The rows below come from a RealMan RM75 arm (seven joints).
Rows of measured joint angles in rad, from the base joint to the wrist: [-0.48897, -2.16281, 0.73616, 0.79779, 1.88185, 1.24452, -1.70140]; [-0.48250, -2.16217, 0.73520, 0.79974, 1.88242, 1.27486, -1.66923]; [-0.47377, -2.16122, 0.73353, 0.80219, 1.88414, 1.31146, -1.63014]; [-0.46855, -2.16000, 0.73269, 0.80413, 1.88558, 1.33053, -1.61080]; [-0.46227, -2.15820, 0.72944, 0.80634, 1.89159, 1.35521, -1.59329]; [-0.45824, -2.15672, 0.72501, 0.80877, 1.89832, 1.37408, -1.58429]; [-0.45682, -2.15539, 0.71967, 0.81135, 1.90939, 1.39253, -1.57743]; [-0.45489, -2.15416, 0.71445, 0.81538, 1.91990, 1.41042, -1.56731]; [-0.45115, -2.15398, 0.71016, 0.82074, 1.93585, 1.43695, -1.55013]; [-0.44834, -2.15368, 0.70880, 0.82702, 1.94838, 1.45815, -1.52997]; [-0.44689, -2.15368, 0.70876, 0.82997, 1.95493, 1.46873, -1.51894]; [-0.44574, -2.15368, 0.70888, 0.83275, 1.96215, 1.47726, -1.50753]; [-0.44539, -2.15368, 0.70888, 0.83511, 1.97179, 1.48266, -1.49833]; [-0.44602, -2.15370, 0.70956, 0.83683, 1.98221, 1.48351, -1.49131]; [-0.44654, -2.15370, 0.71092, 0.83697, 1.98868, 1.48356, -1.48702]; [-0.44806, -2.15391, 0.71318, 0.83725, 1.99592, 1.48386, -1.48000]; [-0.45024, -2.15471, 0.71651, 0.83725, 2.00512, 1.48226, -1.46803]
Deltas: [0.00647, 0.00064, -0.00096, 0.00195, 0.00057, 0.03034, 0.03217]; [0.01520, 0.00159, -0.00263, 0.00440, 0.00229, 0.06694, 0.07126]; [0.02042, 0.00281, -0.00347, 0.00634, 0.00373, 0.08601, 0.09060]; [0.02670, 0.00461, -0.00672, 0.00855, 0.00974, 0.11069, 0.10811]; [0.03073, 0.00609, -0.01115, 0.01098, 0.01647, 0.12956, 0.11711]; [0.03215, 0.00742, -0.01649, 0.01356, 0.02754, 0.14801, 0.12397]; [0.03408, 0.00865, -0.02171, 0.01759, 0.03805, 0.16590, 0.13409]; [0.03782, 0.00883, -0.02600, 0.02295, 0.05400, 0.19243, 0.15127]; [0.04063, 0.00913, -0.02736, 0.02923, 0.06653, 0.21363, 0.17143]; [0.04208, 0.00913, -0.02740, 0.03218, 0.07308, 0.22421, 0.18246]; [0.04323, 0.00913, -0.02728, 0.03496, 0.08030, 0.23274, 0.19387]; [0.04358, 0.00913, -0.02728, 0.03732, 0.08994, 0.23814, 0.20307]; [0.04295, 0.00911, -0.02660, 0.03904, 0.10036, 0.23899, 0.21009]; [0.04243, 0.00911, -0.02524, 0.03918, 0.10683, 0.23904, 0.21438]; [0.04091, 0.00890, -0.02298, 0.03946, 0.11407, 0.23934, 0.22140]; [0.03873, 0.00810, -0.01965, 0.03946, 0.12327, 0.23774, 0.23337]
